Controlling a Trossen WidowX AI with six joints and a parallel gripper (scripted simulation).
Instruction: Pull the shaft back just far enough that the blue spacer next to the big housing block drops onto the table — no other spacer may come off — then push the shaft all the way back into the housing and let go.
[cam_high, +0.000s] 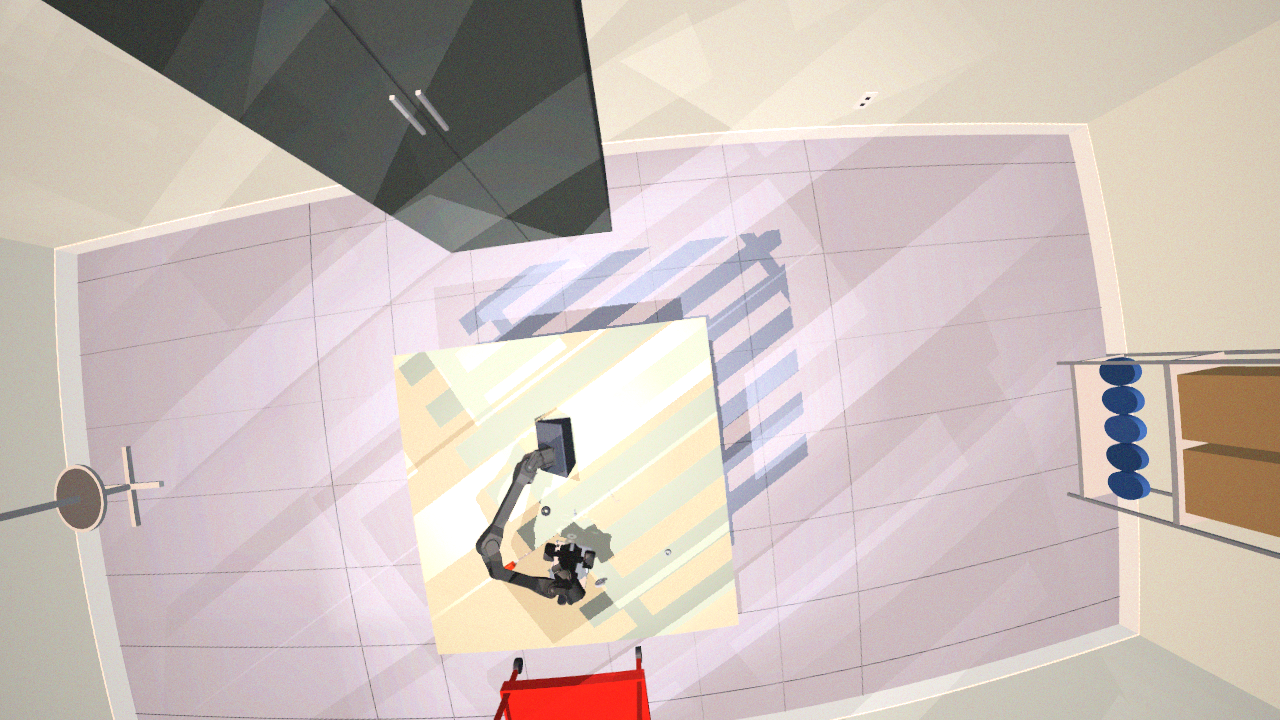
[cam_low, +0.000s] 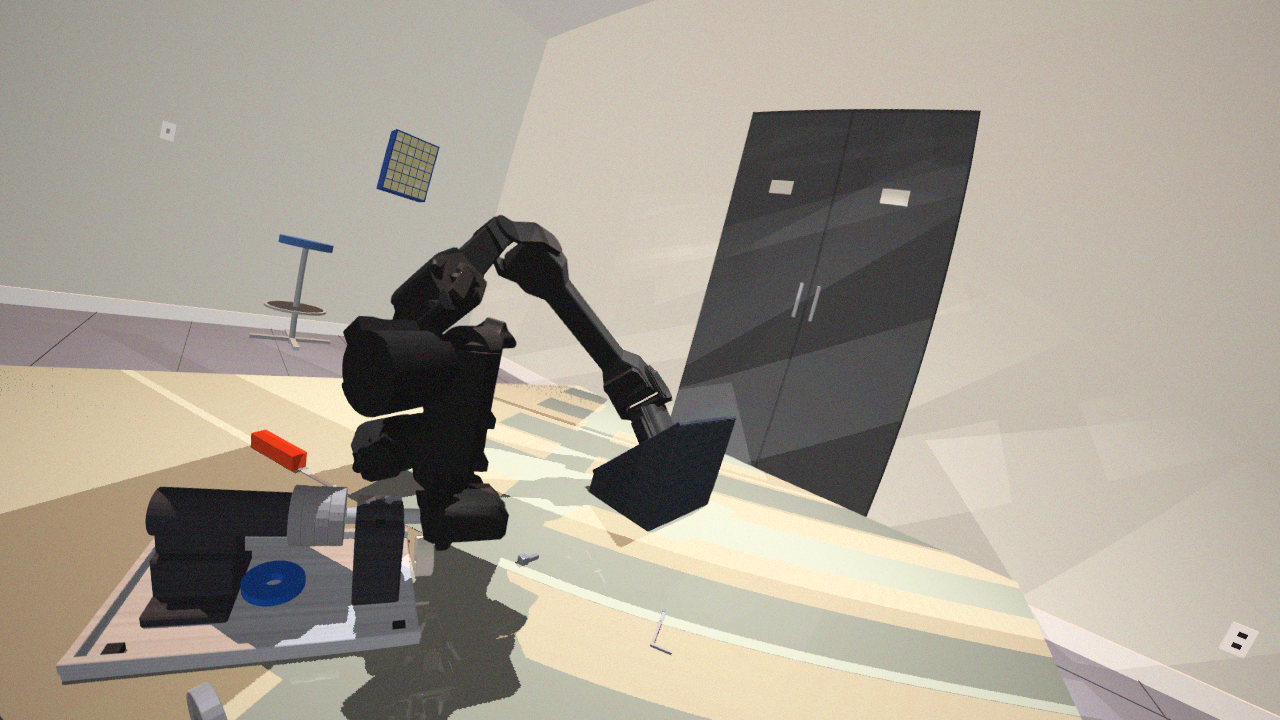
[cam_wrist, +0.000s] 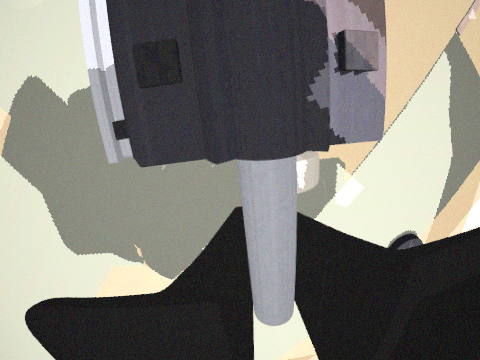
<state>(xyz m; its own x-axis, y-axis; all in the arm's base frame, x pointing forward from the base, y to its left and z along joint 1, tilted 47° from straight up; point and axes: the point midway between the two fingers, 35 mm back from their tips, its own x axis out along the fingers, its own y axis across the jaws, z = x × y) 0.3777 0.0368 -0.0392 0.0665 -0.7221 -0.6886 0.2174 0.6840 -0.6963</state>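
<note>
Right now my gripper tip is 2 cm to the left of the cream ring, 2 cm above it and 1 cm short of it. Also, from my gripper tip: grey shaft: 5 cm ahead, 3 cm above, 1 cm to the right; then blue spacer: 14 cm ahead, 4 cm below, 3 cm to the right; then bolt: 11 cm behind, 4 cm below.
</note>
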